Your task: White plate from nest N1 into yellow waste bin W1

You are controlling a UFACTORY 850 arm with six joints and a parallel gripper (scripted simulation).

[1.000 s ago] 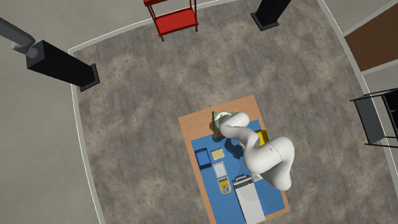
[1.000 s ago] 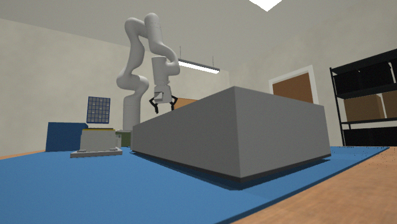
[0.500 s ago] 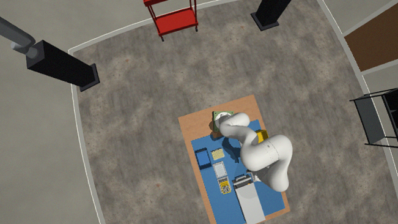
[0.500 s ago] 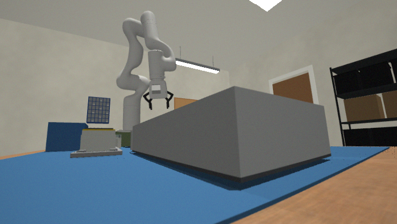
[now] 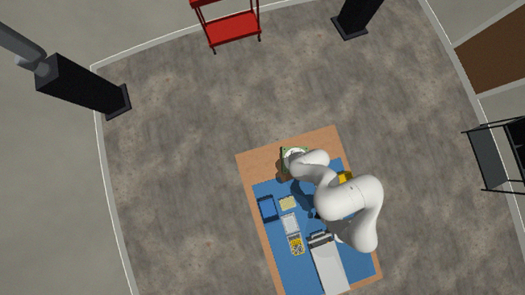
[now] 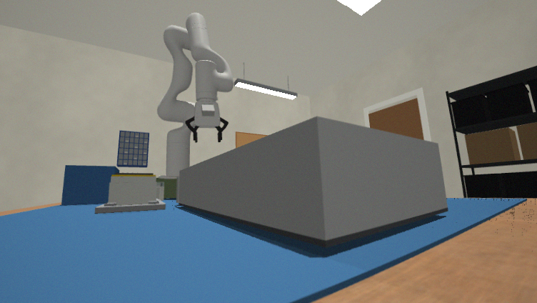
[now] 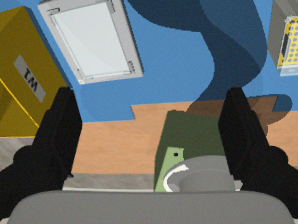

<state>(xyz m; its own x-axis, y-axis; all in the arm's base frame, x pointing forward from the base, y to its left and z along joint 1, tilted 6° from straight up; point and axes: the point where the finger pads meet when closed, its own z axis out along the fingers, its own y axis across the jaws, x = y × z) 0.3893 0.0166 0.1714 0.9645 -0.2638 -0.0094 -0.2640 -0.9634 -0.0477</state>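
My gripper is now 270 mm short of the white plate, 210 mm above it and 100 mm to the right of it. From my hand the other things lie so: blue bin: 360 mm to the right, 200 mm below, 130 mm behind; yellow waste bin W1: 280 mm to the left, 200 mm below, 70 mm behind; black plate: 210 mm below, 130 mm to the left, 100 mm ahead.
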